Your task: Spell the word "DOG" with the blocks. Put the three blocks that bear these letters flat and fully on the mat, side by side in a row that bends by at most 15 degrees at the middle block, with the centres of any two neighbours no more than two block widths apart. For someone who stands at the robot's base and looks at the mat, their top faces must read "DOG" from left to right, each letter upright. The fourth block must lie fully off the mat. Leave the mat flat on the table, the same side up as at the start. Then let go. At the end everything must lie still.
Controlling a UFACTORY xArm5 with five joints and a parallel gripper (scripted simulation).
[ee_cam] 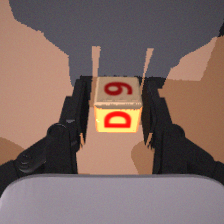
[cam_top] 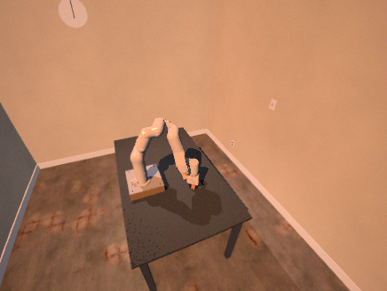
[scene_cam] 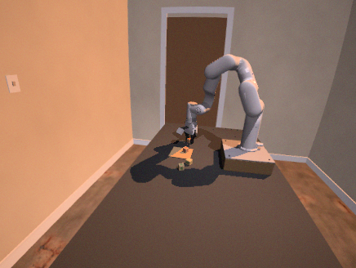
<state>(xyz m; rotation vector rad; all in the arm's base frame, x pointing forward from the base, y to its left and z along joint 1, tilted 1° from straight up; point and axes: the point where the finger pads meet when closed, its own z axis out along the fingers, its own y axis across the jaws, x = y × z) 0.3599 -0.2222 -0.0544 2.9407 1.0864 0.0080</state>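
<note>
The orange mat is 60 mm ahead of my hand, 180 mm to the left of it and 20 mm below it.
</note>
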